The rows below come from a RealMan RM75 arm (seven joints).
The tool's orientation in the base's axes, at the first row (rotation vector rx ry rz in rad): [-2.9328, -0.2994, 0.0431]
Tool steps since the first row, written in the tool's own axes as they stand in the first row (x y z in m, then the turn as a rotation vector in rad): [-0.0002, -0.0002, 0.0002, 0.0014, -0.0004, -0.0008]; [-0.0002, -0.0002, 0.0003, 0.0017, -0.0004, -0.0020]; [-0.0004, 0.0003, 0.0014, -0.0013, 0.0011, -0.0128]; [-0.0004, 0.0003, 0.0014, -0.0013, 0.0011, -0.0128]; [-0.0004, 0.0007, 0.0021, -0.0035, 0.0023, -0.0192]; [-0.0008, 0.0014, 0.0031, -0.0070, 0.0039, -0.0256]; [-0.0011, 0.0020, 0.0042, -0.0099, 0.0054, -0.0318]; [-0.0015, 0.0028, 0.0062, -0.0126, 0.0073, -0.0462]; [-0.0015, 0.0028, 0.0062, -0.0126, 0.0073, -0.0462]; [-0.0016, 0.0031, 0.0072, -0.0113, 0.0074, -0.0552]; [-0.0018, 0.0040, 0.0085, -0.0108, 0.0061, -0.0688]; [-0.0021, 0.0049, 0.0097, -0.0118, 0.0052, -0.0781]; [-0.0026, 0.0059, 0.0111, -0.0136, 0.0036, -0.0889]
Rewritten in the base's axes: [-0.0002, 0.0002, -0.0002, 0.0013, 0.0005, 0.0008]; [-0.0002, 0.0002, -0.0003, 0.0017, 0.0004, 0.0020]; [-0.0004, -0.0001, -0.0014, -0.0004, -0.0037, 0.0124]; [-0.0004, -0.0001, -0.0014, -0.0004, -0.0037, 0.0124]; [-0.0004, -0.0004, -0.0022, -0.0020, -0.0065, 0.0184]; [-0.0007, -0.0009, -0.0033, -0.0048, -0.0100, 0.0244]; [-0.0009, -0.0014, -0.0045, -0.0071, -0.0132, 0.0302]; [-0.0012, -0.0018, -0.0066, -0.0087, -0.0183, 0.0440]; [-0.0012, -0.0018, -0.0066, -0.0087, -0.0183, 0.0440]; [-0.0013, -0.0019, -0.0076, -0.0069, -0.0198, 0.0528]; [-0.0014, -0.0026, -0.0091, -0.0060, -0.0210, 0.0664]; [-0.0016, -0.0033, -0.0104, -0.0068, -0.0221, 0.0757]; [-0.0019, -0.0041, -0.0120, -0.0083, -0.0229, 0.0866]
